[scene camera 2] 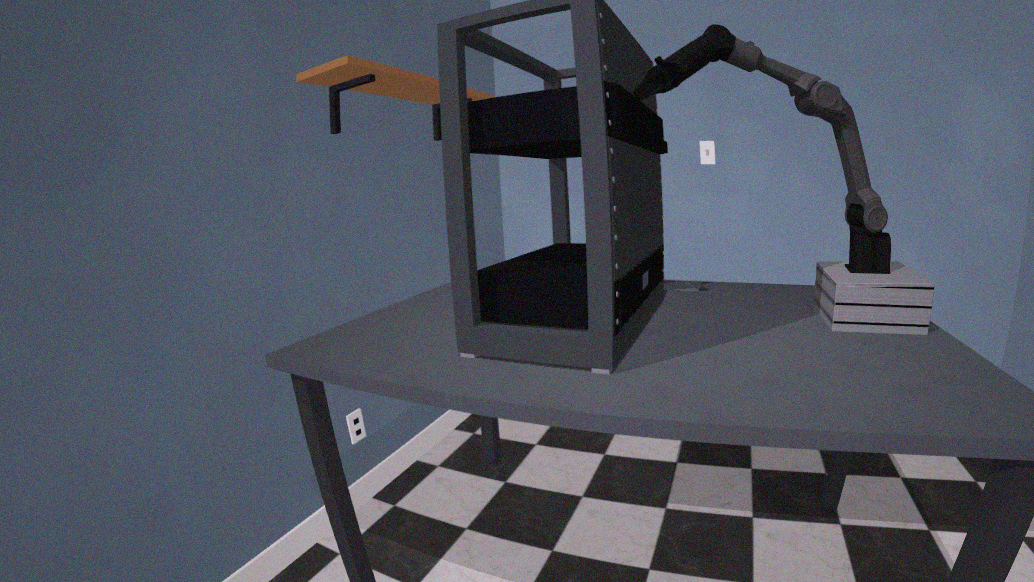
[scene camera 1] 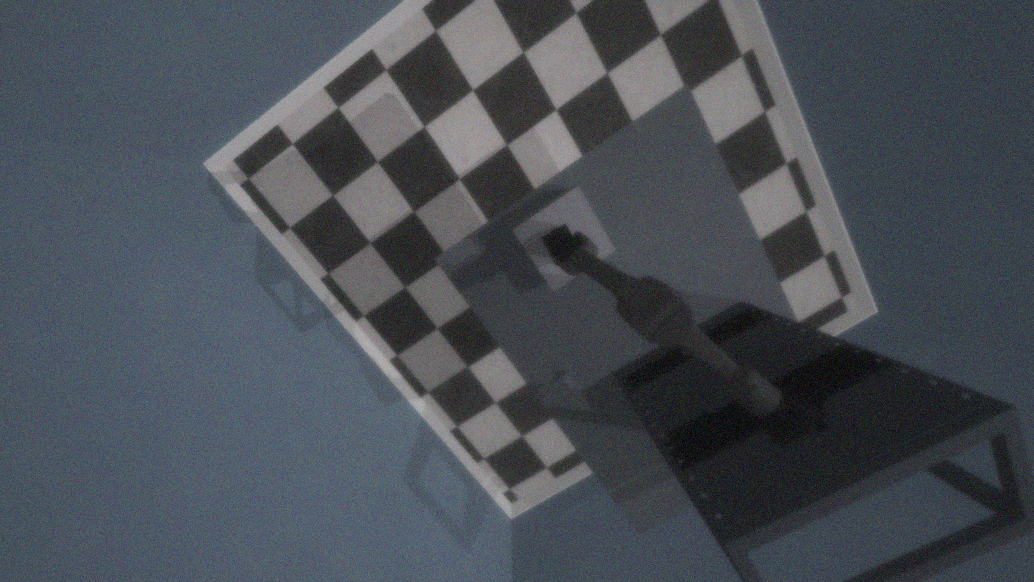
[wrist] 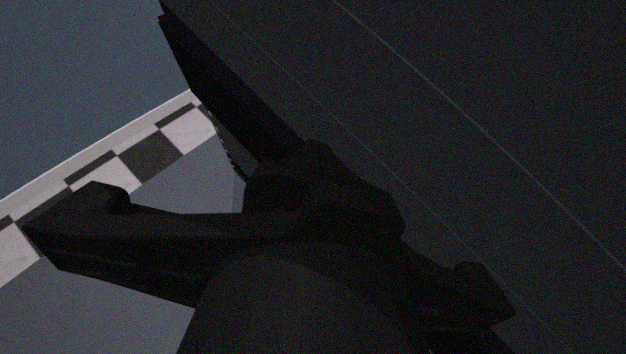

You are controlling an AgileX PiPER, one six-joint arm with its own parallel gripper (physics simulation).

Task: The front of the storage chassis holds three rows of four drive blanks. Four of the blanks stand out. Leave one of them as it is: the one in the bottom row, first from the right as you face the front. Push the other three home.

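The storage chassis (scene camera 2: 524, 122) (scene camera 1: 701, 437) (wrist: 225, 90) is the black box in the upper part of the rack, its front facing the arm. The front is very dark; single drive blanks, and which stand out, cannot be made out. My gripper (scene camera 2: 639, 95) (scene camera 1: 806, 426) (wrist: 313, 154) looks shut, with nothing seen between the fingers. It tilts down toward the chassis, and its tip shows at the top edge of the chassis front in scene camera 2. Contact cannot be told. In the wrist view the gripper's own dark body hides much of the front.
The rack (scene camera 2: 596, 216) (scene camera 1: 817, 462) (wrist: 450, 125) stands on the table (scene camera 2: 759, 390) (scene camera 1: 651, 180), with plain panels above and below the chassis. A second black unit (scene camera 2: 535, 289) sits at its bottom. The arm's base stands on a light block (scene camera 2: 882, 296) (scene camera 1: 571, 202). A wooden shelf (scene camera 2: 390, 83) is behind the rack.
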